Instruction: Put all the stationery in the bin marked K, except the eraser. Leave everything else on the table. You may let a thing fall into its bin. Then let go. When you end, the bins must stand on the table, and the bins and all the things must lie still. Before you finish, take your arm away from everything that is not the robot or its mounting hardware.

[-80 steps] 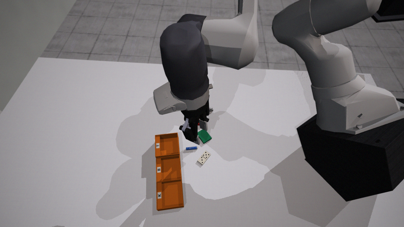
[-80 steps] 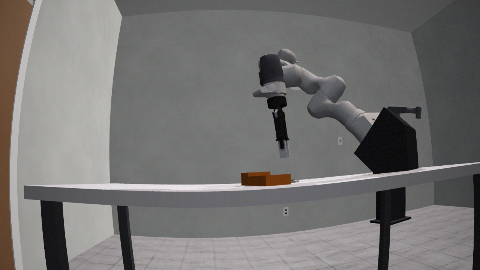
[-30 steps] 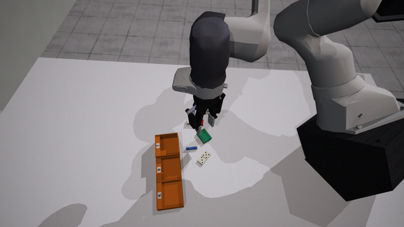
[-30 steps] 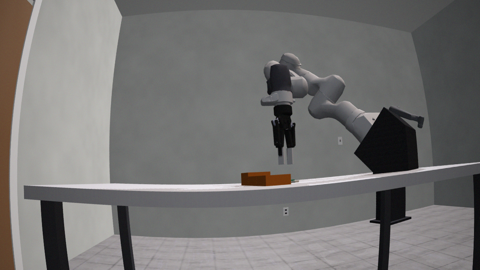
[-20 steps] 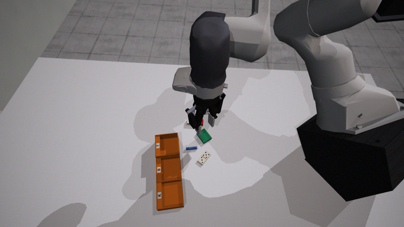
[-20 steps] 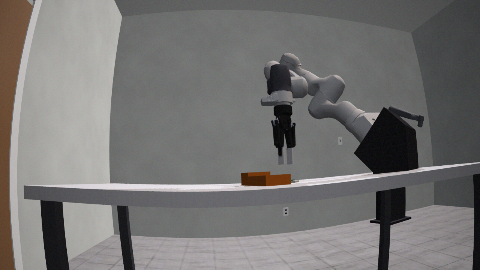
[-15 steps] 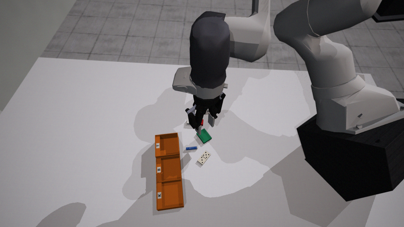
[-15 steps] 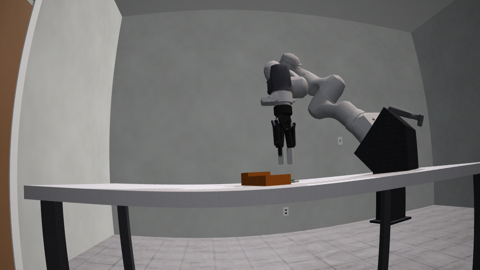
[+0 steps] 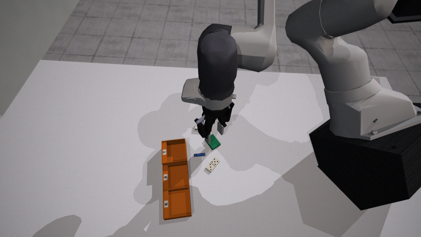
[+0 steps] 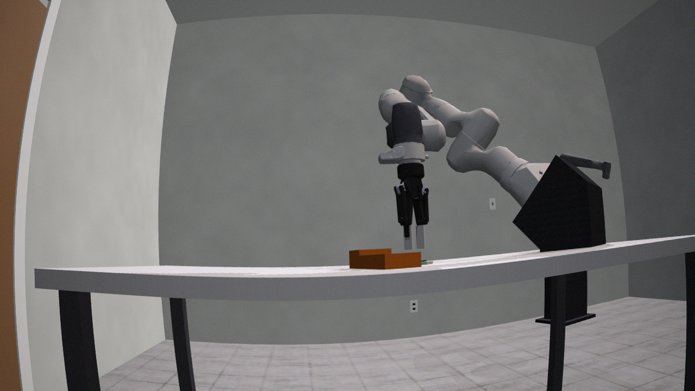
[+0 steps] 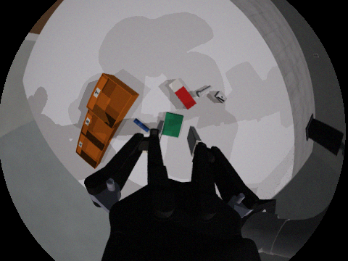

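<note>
Right now my hand is 70 mm above the green pad. Round my hand: grey pin-like thing 90 mm to the right, 70 mm below; then eraser 70 mm below, 60 mm to the right, 40 mm ahead; then small blue pen-like stick 70 mm below, 60 mm ahead, 50 mm to the left.
</note>
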